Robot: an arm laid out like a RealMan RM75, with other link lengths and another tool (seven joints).
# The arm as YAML. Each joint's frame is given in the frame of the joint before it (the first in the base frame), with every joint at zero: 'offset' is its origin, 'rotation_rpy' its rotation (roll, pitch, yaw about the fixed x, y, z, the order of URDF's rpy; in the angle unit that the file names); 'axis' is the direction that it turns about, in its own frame. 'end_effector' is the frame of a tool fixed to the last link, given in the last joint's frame.
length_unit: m
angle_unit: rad
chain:
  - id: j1
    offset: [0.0, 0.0, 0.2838]
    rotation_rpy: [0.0, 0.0, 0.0]
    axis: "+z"
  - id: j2
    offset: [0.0, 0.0, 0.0]
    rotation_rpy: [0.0, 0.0, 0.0]
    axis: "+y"
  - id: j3
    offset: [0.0, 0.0, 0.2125]
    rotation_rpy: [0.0, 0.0, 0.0]
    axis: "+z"
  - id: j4
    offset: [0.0, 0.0, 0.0]
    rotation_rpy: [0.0, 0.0, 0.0]
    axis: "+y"
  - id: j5
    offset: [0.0, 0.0, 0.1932]
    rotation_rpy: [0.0, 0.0, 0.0]
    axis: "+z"
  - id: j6
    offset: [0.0, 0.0, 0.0]
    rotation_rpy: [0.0, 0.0, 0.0]
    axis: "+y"
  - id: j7
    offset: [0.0, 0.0, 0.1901]
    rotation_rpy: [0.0, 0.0, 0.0]
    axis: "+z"
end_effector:
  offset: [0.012, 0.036, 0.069]
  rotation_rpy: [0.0, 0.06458, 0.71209]
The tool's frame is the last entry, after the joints.
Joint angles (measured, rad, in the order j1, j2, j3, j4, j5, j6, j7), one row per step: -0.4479 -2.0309 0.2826 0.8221 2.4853 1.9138 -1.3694; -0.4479 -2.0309 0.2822 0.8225 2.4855 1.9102 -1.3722; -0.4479 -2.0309 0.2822 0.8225 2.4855 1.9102 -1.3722; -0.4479 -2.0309 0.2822 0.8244 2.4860 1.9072 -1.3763; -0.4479 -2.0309 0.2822 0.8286 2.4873 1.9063 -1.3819; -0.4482 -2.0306 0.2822 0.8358 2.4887 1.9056 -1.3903; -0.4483 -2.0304 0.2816 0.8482 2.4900 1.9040 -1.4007; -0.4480 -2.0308 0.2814 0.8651 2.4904 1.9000 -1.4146; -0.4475 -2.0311 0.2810 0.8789 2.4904 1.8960 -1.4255; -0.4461 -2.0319 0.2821 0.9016 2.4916 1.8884 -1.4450; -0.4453 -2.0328 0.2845 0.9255 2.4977 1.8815 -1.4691
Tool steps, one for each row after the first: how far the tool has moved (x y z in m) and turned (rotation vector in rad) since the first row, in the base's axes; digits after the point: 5 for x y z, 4 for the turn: -0.00063 0.00084 0.00000 0.0021 0.0019 0.0040; -0.00063 0.00084 0.00000 0.0021 0.0019 0.0040; -0.00134 0.00166 0.00016 0.0038 0.0046 0.0086; -0.00201 0.00225 0.00063 0.0043 0.0079 0.0136; -0.00292 0.00328 0.00161 0.0057 0.0130 0.0200; -0.00447 0.00512 0.00332 0.0107 0.0219 0.0279; -0.00659 0.00793 0.00551 0.0192 0.0340 0.0386; -0.00846 0.01036 0.00740 0.0273 0.0441 0.0475; -0.01186 0.01406 0.01024 0.0390 0.0618 0.0640; -0.01571 0.01716 0.01289 0.0461 0.0817 0.0849
